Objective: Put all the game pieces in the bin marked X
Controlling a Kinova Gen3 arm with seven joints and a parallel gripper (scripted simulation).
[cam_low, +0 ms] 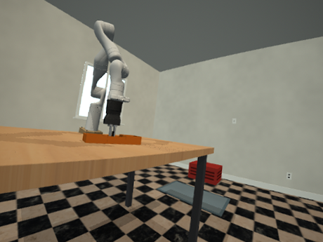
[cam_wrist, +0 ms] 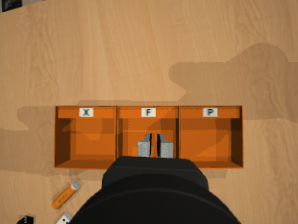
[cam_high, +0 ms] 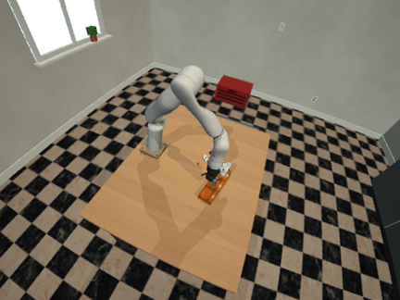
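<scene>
The orange bin row lies 2 cm below my hand, 1 cm to the left of it and 1 cm ahead of it. The rest, counted from my hand: orange battery (14 cm to the left, 8 cm behind, 3 cm below); then brass nut (16 cm behind, 9 cm to the left, 3 cm below); then black screw (8 cm behind, 4 cm to the left, 3 cm below).
</scene>
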